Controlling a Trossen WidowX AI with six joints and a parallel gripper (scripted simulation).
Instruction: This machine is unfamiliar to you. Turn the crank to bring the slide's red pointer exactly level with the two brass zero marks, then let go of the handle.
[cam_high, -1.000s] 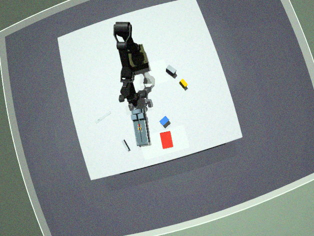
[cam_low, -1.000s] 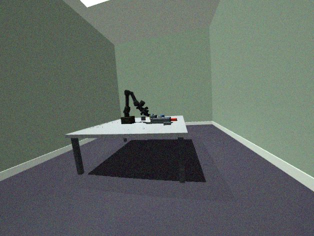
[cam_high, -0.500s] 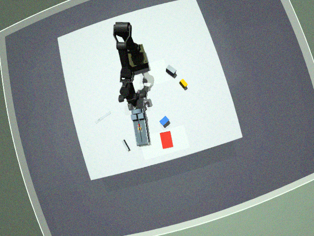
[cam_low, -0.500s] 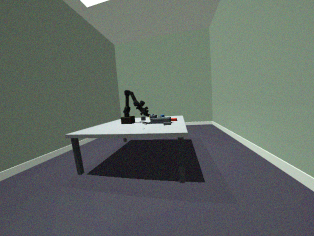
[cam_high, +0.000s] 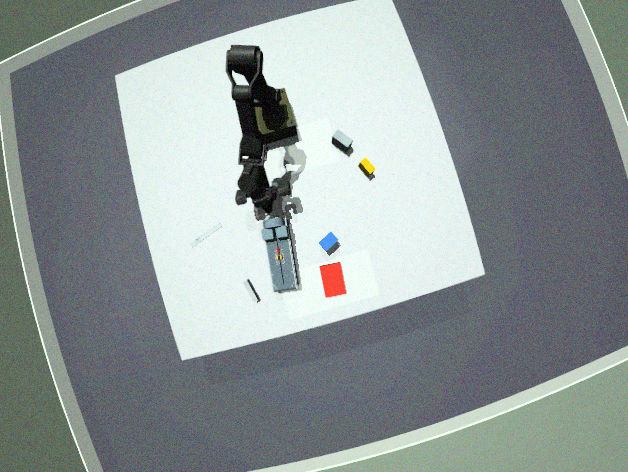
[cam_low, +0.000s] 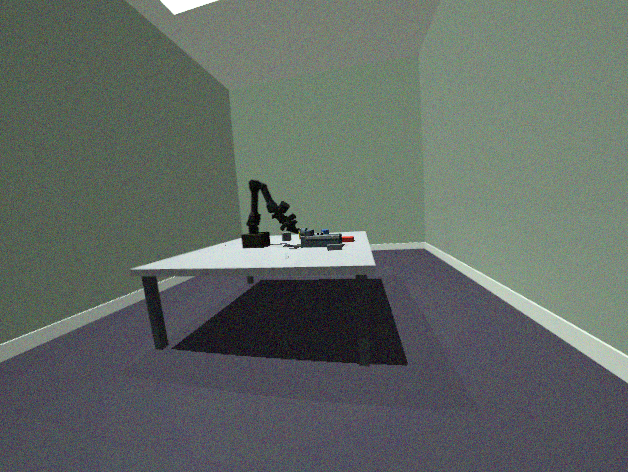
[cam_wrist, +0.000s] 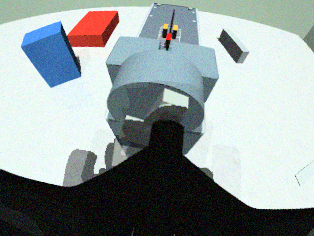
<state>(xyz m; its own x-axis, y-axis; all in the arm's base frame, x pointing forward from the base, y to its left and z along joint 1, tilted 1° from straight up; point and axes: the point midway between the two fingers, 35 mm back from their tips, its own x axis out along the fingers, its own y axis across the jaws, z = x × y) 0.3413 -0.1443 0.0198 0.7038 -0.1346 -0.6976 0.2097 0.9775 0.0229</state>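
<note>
The red pointer lies 140 mm ahead of my gripper tip, 20 mm to the right of it and 10 mm below it. Also, from my gripper tip: blue block 180 mm ahead, 160 mm to the left, 50 mm below; crank handle 20 mm behind, 30 mm above; pale strip 30 mm behind, 280 mm to the right, 90 mm below.
</note>
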